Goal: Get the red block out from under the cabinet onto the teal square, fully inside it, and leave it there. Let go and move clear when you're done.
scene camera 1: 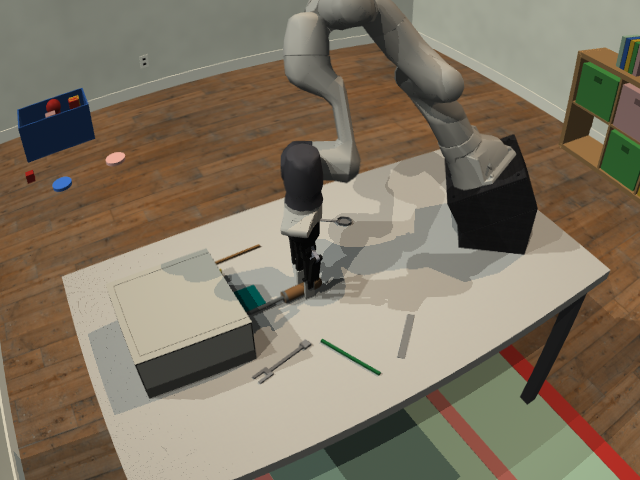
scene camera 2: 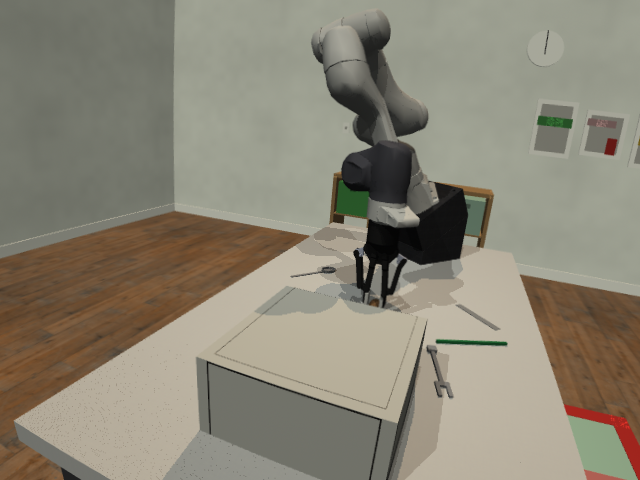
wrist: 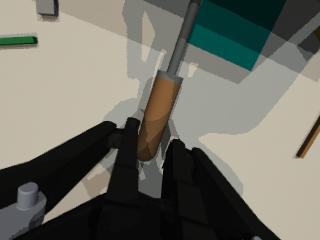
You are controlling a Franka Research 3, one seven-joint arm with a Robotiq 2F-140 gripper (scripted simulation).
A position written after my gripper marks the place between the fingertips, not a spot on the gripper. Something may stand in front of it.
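In scene camera 1 I see my gripper [scene camera 1: 305,291]. Scene camera 2 shows the gripper as well [scene camera 2: 372,316], and in the wrist view I find my gripper again [wrist: 153,123].
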